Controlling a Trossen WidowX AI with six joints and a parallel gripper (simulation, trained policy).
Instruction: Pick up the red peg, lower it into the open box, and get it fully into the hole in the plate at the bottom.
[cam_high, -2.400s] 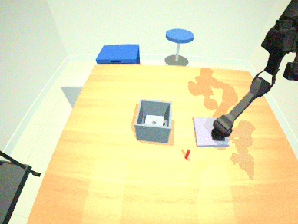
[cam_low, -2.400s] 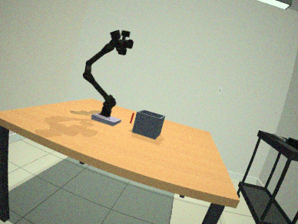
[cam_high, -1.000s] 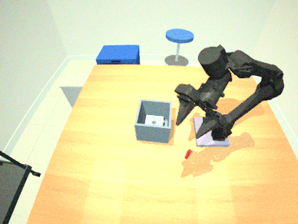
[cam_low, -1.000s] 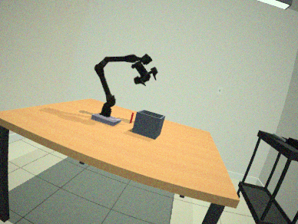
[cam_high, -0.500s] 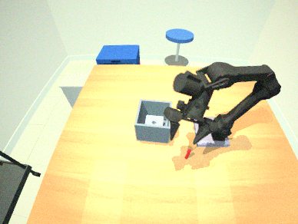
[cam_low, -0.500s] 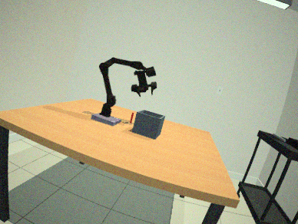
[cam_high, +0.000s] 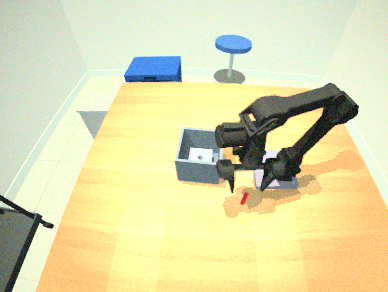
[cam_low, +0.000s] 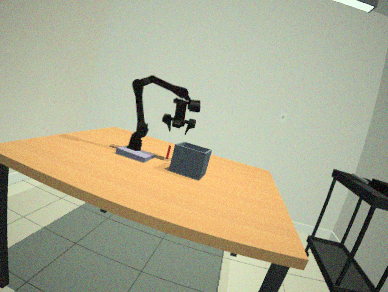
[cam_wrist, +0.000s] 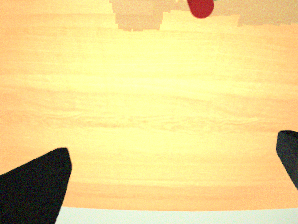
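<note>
My gripper tip is 20 mm past the red peg, 30 mm to the left of it and 120 mm above it. The rest, counted from my gripper tip: plate (160 mm ahead, 180 mm to the right, 110 mm below).
</note>
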